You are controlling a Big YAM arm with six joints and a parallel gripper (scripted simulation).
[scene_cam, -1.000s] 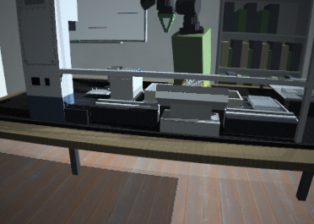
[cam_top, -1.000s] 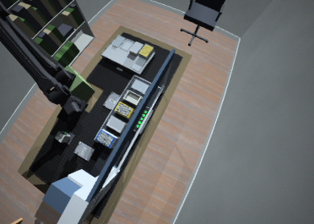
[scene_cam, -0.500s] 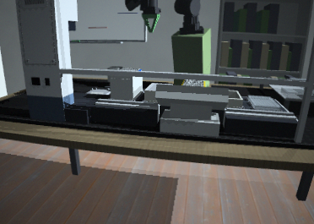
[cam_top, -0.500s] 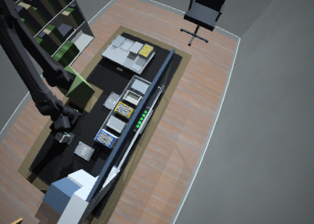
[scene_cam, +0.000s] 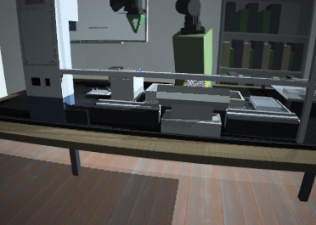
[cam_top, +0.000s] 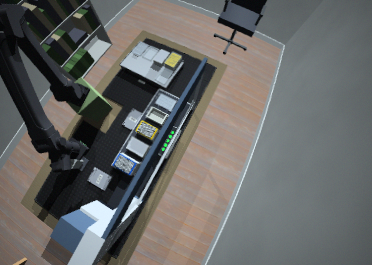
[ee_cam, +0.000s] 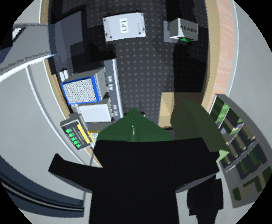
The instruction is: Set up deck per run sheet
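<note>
Now: hand 190 mm past the green-topped box, 110 mm to the left of it and 220 mm above it. Round my hand: sealed block (180 mm ahead, 120 mm to the left, 220 mm below); blue tip rack (160 mm ahead, 10 mm to the right, 170 mm below); yellow tip rack (190 mm ahead, 240 mm to the left, 200 mm below).
</note>
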